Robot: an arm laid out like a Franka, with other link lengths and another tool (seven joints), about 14 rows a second.
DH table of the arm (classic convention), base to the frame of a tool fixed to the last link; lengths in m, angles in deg. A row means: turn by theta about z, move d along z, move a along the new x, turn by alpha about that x. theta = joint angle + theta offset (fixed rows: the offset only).
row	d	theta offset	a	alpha
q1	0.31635	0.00	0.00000	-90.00
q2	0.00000	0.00	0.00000	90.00
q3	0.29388	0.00	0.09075	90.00
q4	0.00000	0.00	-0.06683	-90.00
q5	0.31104	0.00	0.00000	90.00
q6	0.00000	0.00	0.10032	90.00
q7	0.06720	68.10	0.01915	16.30
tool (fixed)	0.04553	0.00	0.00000	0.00
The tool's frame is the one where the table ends.
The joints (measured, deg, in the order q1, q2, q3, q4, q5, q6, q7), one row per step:
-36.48, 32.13, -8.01, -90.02, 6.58, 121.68, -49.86
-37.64, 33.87, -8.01, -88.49, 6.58, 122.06, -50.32
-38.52, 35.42, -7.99, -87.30, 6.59, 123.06, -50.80
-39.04, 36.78, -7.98, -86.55, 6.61, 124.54, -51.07
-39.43, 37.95, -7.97, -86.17, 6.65, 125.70, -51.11
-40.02, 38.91, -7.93, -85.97, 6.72, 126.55, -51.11
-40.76, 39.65, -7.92, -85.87, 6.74, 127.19, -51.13
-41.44, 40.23, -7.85, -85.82, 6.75, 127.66, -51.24
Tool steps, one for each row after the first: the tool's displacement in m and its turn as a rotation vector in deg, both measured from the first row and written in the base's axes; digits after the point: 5 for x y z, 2 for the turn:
-0.00421, -0.01315, -0.00780, -0.29, 0.02, -0.59
-0.00668, -0.02385, -0.01476, -0.91, -0.29, -0.91
-0.00732, -0.03133, -0.02181, -1.69, -0.75, -1.12
-0.00856, -0.03646, -0.03012, -2.07, -0.89, -1.47
-0.01224, -0.04217, -0.03805, -2.20, -0.89, -2.06
-0.01797, -0.04881, -0.04459, -2.28, -0.81, -2.77
-0.02310, -0.05416, -0.05005, -2.27, -0.72, -3.29

